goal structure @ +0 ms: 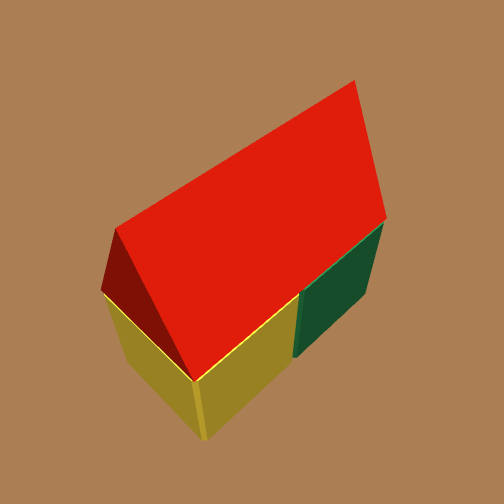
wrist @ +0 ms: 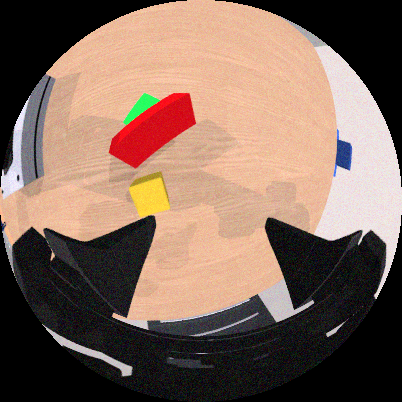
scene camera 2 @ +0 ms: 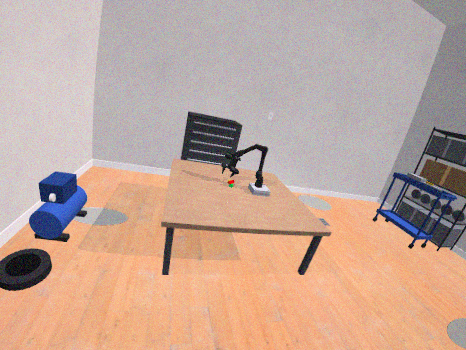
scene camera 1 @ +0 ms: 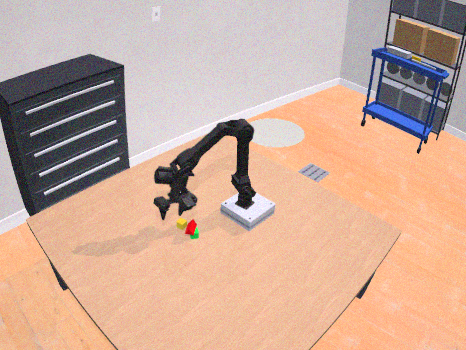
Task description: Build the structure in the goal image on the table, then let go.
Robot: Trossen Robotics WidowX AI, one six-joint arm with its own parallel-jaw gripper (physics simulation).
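Where they show: gripper, fingertip midpoint: (wrist: 212, 222) (scene camera 2: 226, 175) (scene camera 1: 171, 217); arm's base, link origin: (scene camera 2: 258, 186) (scene camera 1: 244, 203).
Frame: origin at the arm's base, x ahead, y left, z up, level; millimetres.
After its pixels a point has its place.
Note:
A yellow cube (scene camera 1: 182, 223) {x 254, y -133, z -23 mm} (wrist: 150, 196) {x 247, y -145, z -23 mm} stands on the table, apart from the other blocks. A long red block (scene camera 1: 191, 227) {x 268, y -72, z 1 mm} (scene camera 2: 231, 181) {x 259, y -75, z -4 mm} (wrist: 155, 131) {x 262, y -90, z -7 mm} lies over part of a green block (scene camera 1: 194, 234) {x 266, y -58, z -31 mm} (scene camera 2: 231, 186) {x 258, y -50, z -45 mm} (wrist: 140, 107) {x 250, y -63, z -23 mm} and looks tilted; how they touch is hard to tell. Most of the green block is hidden under the red one in the wrist view. My gripper (scene camera 1: 172, 215) {x 292, y -160, z 17 mm} (scene camera 2: 227, 174) {x 292, y -160, z 17 mm} (wrist: 212, 222) {x 292, y -160, z 17 mm} is open and empty, above the table. In the wrist view the yellow cube is just beyond the left fingertip, and the red and green blocks are farther out.
The arm's pale base plate (scene camera 1: 249, 212) {x 38, y 51, z -1 mm} (scene camera 2: 260, 190) {x 22, y 93, z -1 mm} stands on the wooden table (scene camera 1: 300, 250) {x 55, y 323, z -55 mm} (scene camera 2: 220, 210) {x 491, y 379, z -56 mm}, beside the blocks. A dark drawer cabinet (scene camera 1: 75, 135) (scene camera 2: 212, 137) stands behind the table. A blue cart (scene camera 1: 400, 120) and a blue compressor (scene camera 2: 58, 212) stand away from the table.

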